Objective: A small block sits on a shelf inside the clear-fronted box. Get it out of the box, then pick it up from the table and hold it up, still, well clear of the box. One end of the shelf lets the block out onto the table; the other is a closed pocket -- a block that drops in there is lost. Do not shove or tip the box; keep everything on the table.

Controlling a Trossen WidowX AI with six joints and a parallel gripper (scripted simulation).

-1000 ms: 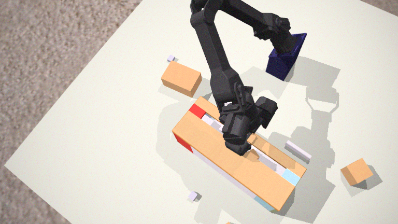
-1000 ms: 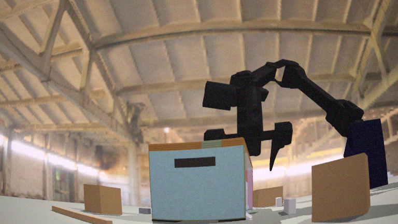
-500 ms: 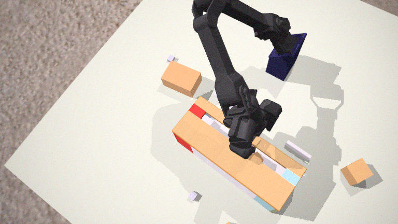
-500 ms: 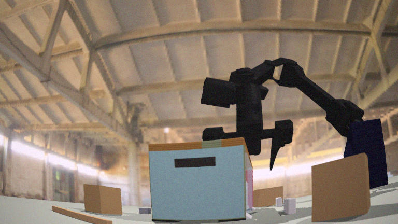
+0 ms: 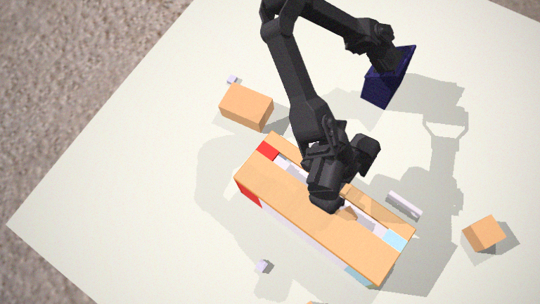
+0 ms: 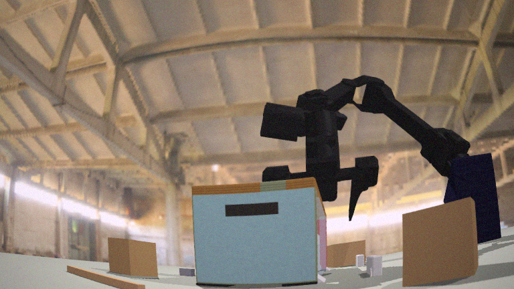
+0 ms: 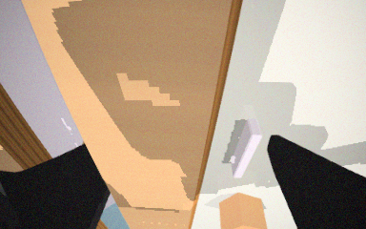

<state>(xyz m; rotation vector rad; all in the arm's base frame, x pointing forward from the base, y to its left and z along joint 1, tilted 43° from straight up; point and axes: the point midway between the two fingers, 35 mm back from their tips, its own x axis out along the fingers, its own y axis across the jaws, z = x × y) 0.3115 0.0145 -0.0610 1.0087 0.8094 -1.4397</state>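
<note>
The long box is 30 mm ahead of my gripper tip, 40 mm to the right of it and 30 mm below it. Round my gripper tip: block (60 mm ahead, 20 mm to the left).
</note>
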